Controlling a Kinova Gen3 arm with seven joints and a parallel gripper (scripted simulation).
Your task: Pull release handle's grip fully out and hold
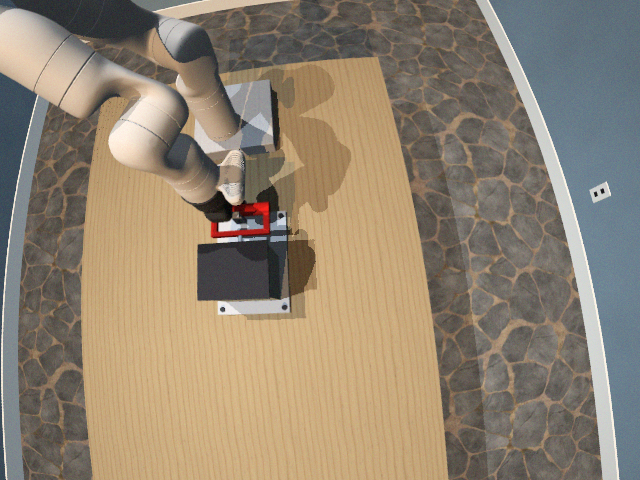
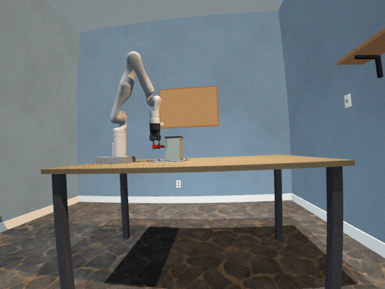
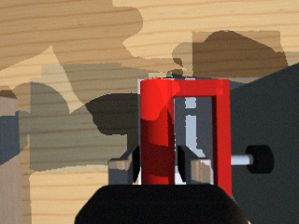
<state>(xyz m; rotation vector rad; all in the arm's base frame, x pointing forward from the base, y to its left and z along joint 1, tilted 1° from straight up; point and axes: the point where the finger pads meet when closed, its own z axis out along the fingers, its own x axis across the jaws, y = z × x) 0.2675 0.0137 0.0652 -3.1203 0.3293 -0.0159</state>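
My gripper is now 90 mm short of the base plate, 20 mm to the left of it and 100 mm above it.
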